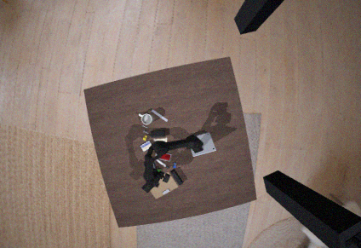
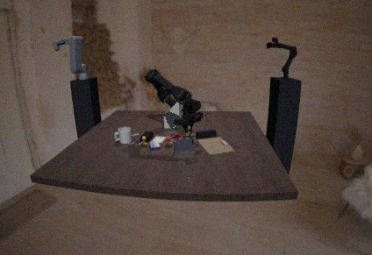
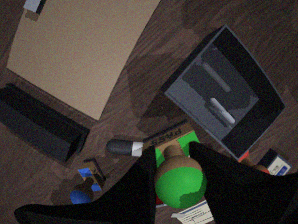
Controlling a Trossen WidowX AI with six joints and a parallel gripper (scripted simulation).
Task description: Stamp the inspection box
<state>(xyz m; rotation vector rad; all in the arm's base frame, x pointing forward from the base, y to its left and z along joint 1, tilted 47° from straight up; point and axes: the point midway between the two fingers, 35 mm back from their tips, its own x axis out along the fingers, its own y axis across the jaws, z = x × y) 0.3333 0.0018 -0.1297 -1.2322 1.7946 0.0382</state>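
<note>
Now: the white marker 70 mm below my gripper tip, 40 mm behind it and 10 mm to the right of it. From my gripper tip the other things lie so: green-knobbed stamp right at my gripper tip; red ink pad 80 mm to the right, 80 mm behind, 70 mm below; tray 60 mm below, 60 mm ahead, 30 mm to the right.
</note>
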